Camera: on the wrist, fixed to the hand. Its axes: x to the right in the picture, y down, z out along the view.
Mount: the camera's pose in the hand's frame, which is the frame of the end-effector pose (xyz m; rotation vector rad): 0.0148 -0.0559 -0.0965 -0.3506 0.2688 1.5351
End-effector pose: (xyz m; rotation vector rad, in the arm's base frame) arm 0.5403 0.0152 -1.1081 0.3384 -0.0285 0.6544
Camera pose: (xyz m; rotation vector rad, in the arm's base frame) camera 0.5780 0.0132 -1.2141 -0.1957 -0.1513 2.1755
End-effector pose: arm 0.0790 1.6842 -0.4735 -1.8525 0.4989 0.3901
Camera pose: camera 0.1228 1.6068 -0.4046 -1.4845 2.1237 1.2755
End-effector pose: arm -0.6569 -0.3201 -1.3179 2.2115 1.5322 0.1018
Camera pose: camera -0.7295 -0.2603 -1.2562 2.5340 -0.4028 1.0203
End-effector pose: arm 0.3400 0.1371 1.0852 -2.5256 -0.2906 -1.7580
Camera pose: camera 0.2456 0.1795 1.1293 -1.5191 1.5705 -1.3125
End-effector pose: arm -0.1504 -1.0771 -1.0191 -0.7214 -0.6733 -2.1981
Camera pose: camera -0.2293 -1.1122 -1.0912 -0.6981 0.3988 -0.8986
